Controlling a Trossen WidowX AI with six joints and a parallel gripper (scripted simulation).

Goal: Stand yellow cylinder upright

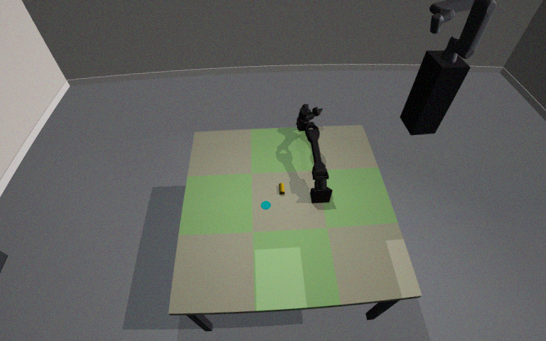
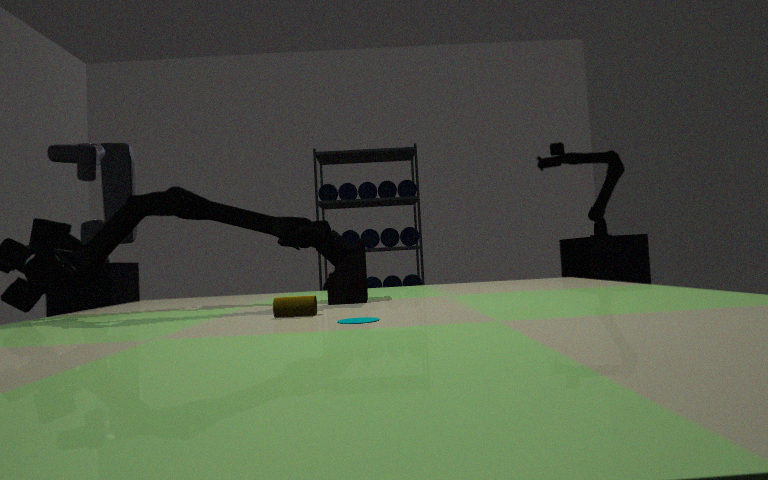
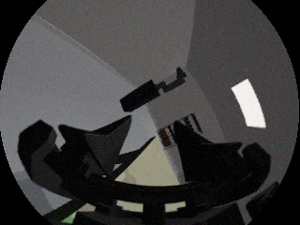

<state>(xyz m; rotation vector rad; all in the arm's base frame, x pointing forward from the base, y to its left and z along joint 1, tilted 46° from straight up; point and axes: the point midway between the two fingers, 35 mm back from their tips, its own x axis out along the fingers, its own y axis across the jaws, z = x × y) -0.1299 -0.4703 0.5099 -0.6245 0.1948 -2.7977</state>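
Right now the yellow tall cylinder is 39 cm ahead of my gripper tip, 62 cm to the left of it and 9 cm below it. Round my gripper tip: flat cyan circle (50 cm ahead, 72 cm to the left, 10 cm below).
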